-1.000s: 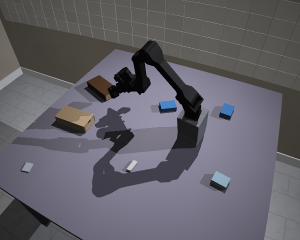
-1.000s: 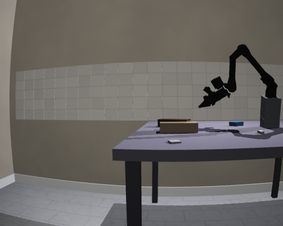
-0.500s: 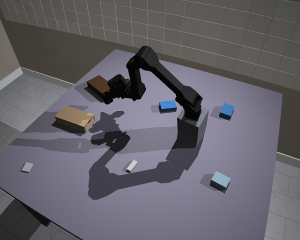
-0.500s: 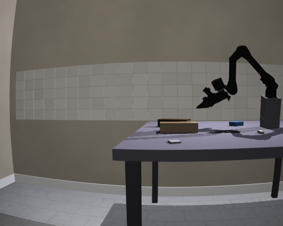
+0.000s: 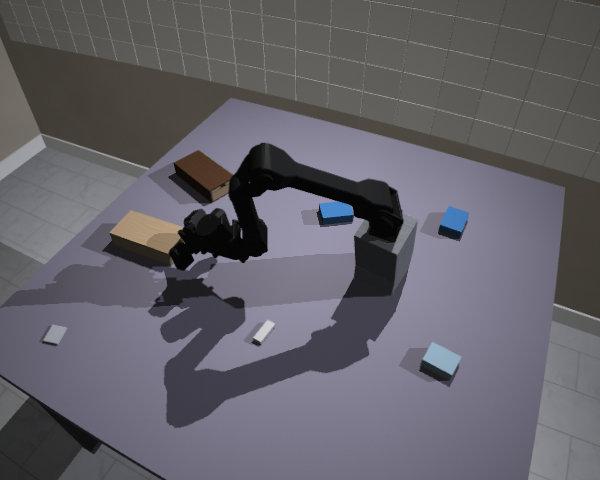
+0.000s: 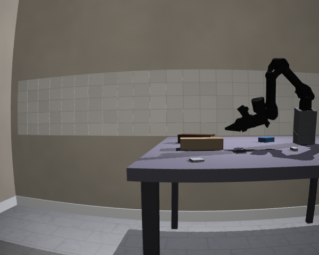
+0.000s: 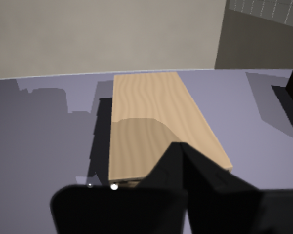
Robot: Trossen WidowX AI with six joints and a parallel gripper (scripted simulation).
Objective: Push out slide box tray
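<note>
The slide box lies 150 mm ahead of my hand and 80 mm below it. Round my hand: small grey tile 170 mm ahead, 360 mm to the left, 100 mm below; small white block 280 mm behind, 120 mm to the left, 100 mm below; inner tray 150 mm ahead, 80 mm below.
</note>
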